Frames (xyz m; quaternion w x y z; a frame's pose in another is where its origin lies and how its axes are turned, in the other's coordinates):
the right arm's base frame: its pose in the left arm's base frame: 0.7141 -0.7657 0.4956 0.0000 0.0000 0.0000 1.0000
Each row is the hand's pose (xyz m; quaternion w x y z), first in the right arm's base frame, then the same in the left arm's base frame.
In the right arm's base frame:
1: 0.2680 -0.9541 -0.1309 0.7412 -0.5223 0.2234 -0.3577
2: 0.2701 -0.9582 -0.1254 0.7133 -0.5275 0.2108 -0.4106
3: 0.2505 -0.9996 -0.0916 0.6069 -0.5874 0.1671 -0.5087
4: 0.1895 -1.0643 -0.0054 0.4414 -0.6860 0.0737 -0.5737
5: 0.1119 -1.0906 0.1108 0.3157 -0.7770 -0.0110 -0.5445
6: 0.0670 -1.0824 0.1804 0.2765 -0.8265 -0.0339 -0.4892
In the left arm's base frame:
1: 0.4461 0.1884 0.3647 0.3577 -0.2234 -0.5223 0.7412
2: 0.4440 0.1925 0.3702 0.4106 -0.2108 -0.5275 0.7133
3: 0.4636 0.2339 0.4040 0.5087 -0.1671 -0.5874 0.6069
4: 0.5246 0.2986 0.4902 0.5737 -0.0737 -0.6860 0.4414
5: 0.6022 0.3249 0.6064 0.5445 0.0110 -0.7770 0.3157
6: 0.6471 0.3167 0.6760 0.4892 0.0339 -0.8265 0.2765

